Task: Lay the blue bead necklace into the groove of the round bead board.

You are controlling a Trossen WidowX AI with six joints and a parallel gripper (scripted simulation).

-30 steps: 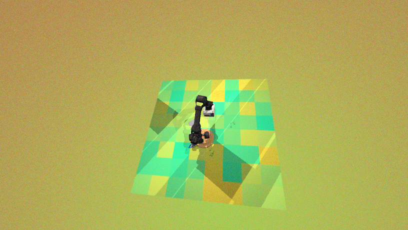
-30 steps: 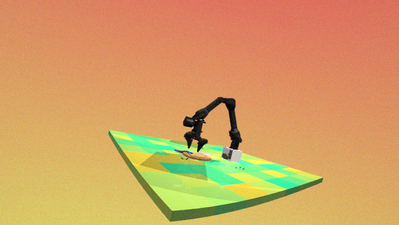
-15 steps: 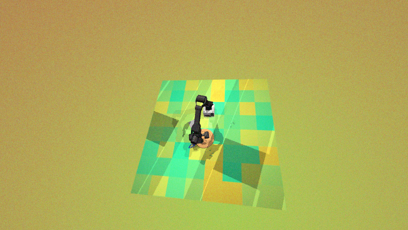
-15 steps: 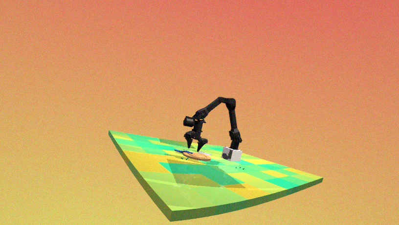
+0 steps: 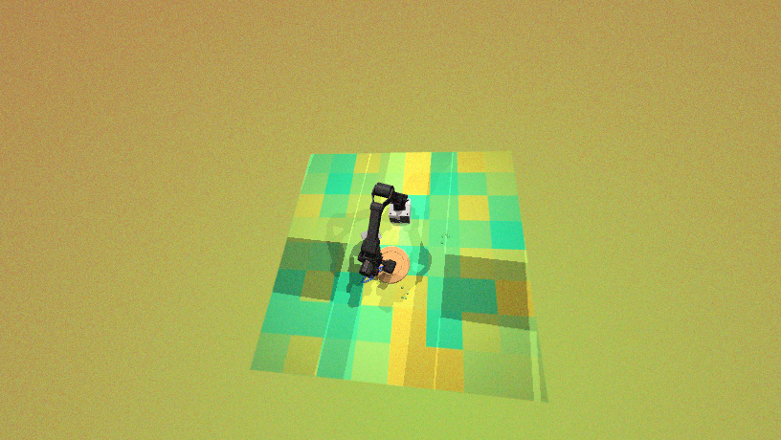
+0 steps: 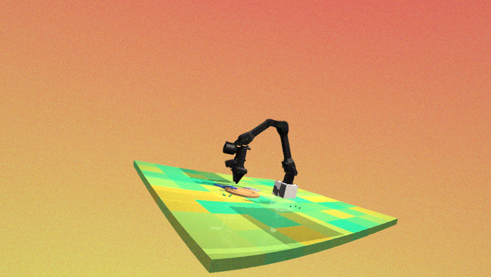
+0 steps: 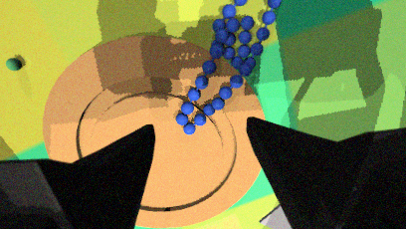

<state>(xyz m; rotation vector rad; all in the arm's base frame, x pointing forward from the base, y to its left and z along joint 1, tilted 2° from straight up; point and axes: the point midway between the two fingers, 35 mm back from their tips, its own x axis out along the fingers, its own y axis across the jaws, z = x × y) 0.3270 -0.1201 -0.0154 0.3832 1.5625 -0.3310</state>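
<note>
My gripper tip is now 2 cm past the round bead board, 5 cm to the right of it and 4 cm above it. The rest, counted from my gripper tip: flat grey piece 20 cm behind, 5 cm to the right, 4 cm below.
</note>
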